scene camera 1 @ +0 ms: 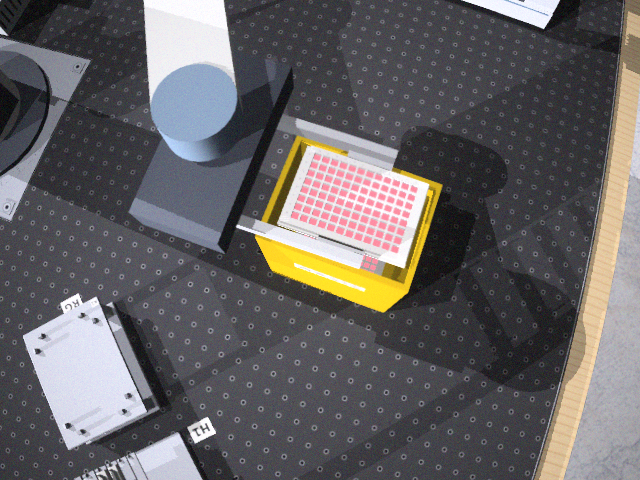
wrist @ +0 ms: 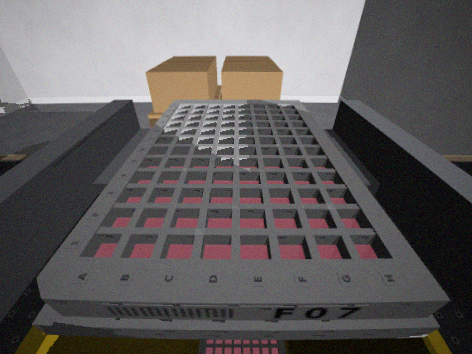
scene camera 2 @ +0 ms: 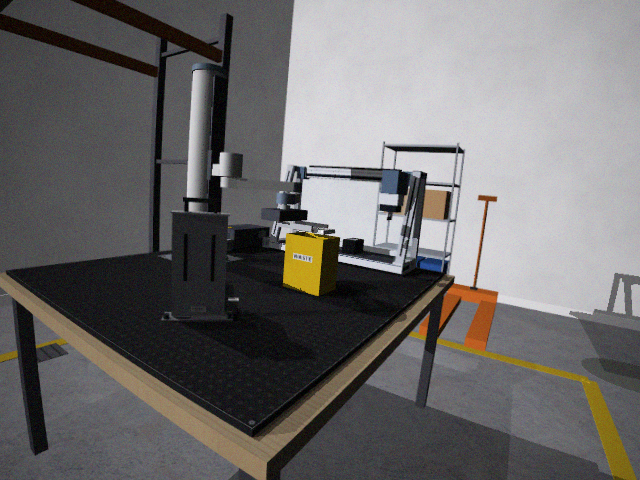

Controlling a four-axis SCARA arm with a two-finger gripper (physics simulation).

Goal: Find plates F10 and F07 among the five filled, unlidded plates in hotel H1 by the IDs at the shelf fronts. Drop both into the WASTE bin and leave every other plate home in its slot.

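Frame: origin at the arm's base, x ahead, y left, z up, level; metres.
Seen in the pictures: gripper, fingertip midpoint: point(scene camera 1: 379, 208) point(wrist: 236, 119) point(scene camera 2: 320, 228).
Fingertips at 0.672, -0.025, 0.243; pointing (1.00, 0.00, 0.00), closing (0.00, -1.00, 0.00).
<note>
Pixels of each thing's top centre, then the offset from my fingertips to it, as dx, dy, dz. "pt": a spot on its surface instead.
- plate F07 at its top centre: point(wrist: 236, 144) point(scene camera 1: 355, 201) point(scene camera 2: 314, 227) -0.023, +0.000, -0.002
- yellow WASTE bin at its top centre: point(wrist: 237, 198) point(scene camera 1: 350, 209) point(scene camera 2: 313, 235) -0.026, -0.001, -0.030
- pink-welled plate at its top centre: point(wrist: 241, 334) point(scene camera 1: 339, 252) -0.030, -0.006, -0.210
- hotel H1 at a spot on its surface: point(scene camera 1: 165, 459) pt -0.157, -0.347, -0.222
- white-topped unit at its top centre: point(scene camera 1: 77, 373) -0.289, -0.275, -0.160
- tag at its top centre: point(scene camera 1: 72, 305) -0.366, -0.203, -0.230
- tall grey slotted block at a spot on its surface: point(scene camera 2: 199, 258) pt -0.082, -0.467, -0.066
My gripper point(scene camera 1: 378, 209) point(wrist: 236, 119) is shut on plate F07 point(scene camera 1: 356, 201) point(wrist: 235, 290), a pale, flat plate with pink wells; its ID shows on the near edge in the wrist view. The plate is held level over the mouth of the yellow WASTE bin point(scene camera 1: 279, 258) point(scene camera 2: 328, 266) point(wrist: 47, 345), within its outline. Another pink-welled plate point(scene camera 1: 370, 262) point(wrist: 242, 345) lies inside the bin below; its ID is hidden. Part of hotel H1 point(scene camera 1: 165, 459) shows at the bottom left in scene camera 1, beside its H1 label point(scene camera 1: 201, 429). Its shelf-front IDs are not readable.
A white-topped unit point(scene camera 1: 87, 372) with a tag point(scene camera 1: 72, 303) stands left of the bin in scene camera 1. A tall grey slotted block point(scene camera 2: 199, 258) stands nearer in scene camera 2. A gantry machine point(scene camera 2: 403, 263) stands behind the bin. The wooden table edge point(scene camera 1: 591, 289) runs along the right.
</note>
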